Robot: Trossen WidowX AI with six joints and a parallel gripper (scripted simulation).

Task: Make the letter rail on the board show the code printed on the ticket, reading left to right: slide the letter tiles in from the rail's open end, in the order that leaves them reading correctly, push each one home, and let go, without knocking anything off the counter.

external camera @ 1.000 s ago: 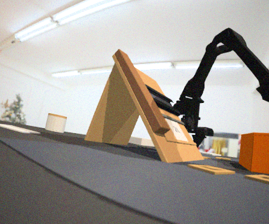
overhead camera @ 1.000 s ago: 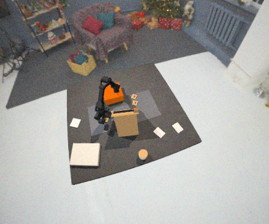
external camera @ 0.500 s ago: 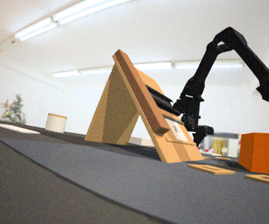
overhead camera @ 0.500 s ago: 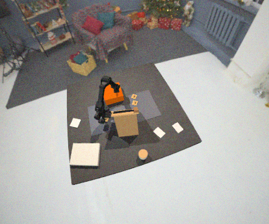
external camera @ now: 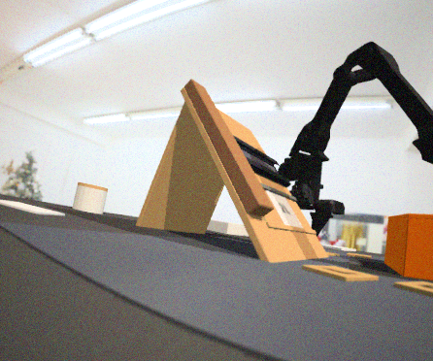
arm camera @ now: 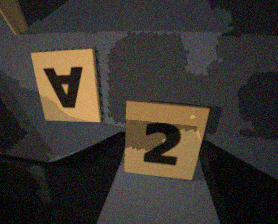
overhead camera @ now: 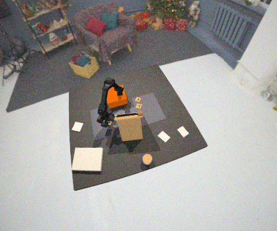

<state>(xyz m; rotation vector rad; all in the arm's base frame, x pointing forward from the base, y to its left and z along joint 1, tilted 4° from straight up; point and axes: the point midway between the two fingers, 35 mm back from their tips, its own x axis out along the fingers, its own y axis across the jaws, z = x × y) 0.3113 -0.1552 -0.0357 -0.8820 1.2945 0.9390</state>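
Right now the white ticket is 2 cm behind my gripper tip, 21 cm to the left of it and 6 cm above it. From my gripper tip the other things lie so: small cylinder: 45 cm ahead, 32 cm to the left, 1 cm above.
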